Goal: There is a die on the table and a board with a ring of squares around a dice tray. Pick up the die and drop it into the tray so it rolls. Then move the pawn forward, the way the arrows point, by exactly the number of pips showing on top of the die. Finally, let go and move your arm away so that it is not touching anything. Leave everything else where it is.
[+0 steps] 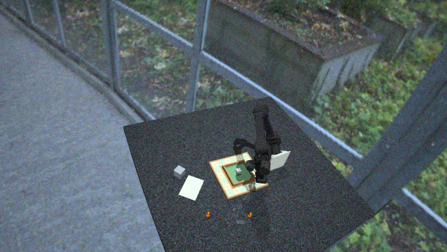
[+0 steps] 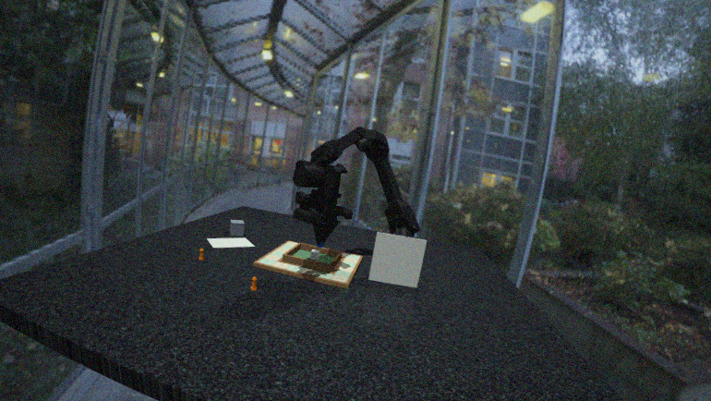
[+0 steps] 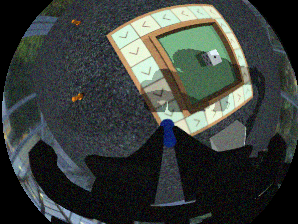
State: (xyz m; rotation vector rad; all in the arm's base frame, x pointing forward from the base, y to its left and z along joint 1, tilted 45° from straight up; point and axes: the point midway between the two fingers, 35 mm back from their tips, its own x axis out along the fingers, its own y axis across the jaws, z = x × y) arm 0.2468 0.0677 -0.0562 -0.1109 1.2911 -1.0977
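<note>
Right now my gripper tip is 2 cm short of the green dice tray, 12 cm to the left of it and 10 cm above it. Round my gripper tip: grey die: 2 cm ahead, 13 cm to the right, 8 cm below; blue pawn: 1 cm above; white card: 33 cm ahead, 17 cm to the right, 10 cm below.
</note>
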